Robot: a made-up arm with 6 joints.
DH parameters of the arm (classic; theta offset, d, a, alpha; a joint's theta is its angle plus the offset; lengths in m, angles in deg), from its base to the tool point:
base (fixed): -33.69 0 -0.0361 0
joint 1: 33.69 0.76 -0.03 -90
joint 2: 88.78 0 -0.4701 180
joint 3: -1.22 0 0 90
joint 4: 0 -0.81 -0.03 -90
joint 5: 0 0.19 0 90
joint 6: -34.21 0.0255 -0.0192 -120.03
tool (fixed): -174.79 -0.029 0 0
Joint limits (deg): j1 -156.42..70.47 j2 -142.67..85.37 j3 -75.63..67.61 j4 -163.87..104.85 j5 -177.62..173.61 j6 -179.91..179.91
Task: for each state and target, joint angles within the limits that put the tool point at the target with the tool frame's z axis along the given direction. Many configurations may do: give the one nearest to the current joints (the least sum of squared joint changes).
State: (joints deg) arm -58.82 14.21 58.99 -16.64 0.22 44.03
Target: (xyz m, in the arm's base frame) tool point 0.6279 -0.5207 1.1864 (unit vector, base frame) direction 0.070 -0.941 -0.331
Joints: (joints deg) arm -28.43 12.88 13.73 -31.51 -1.78 43.66
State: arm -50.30 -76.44 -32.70 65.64 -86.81 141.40
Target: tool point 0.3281 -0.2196 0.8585 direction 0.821 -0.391 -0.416
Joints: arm -29.74 -34.45 -68.17 64.03 -52.25 116.79
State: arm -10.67 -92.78 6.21 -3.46 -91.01 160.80
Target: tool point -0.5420 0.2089 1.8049 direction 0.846 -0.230 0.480
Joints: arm -37.81 -56.78 31.00 14.40 -107.18 161.38
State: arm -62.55 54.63 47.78 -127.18 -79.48 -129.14
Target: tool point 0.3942 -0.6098 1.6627 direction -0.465 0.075 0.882
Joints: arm -64.82 17.79 65.96 -137.04 -61.79 -164.41
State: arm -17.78 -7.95 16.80 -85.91 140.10 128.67
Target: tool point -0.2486 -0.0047 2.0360 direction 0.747 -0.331 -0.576
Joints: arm -31.68 -24.80 67.06 -45.73 171.35 89.83
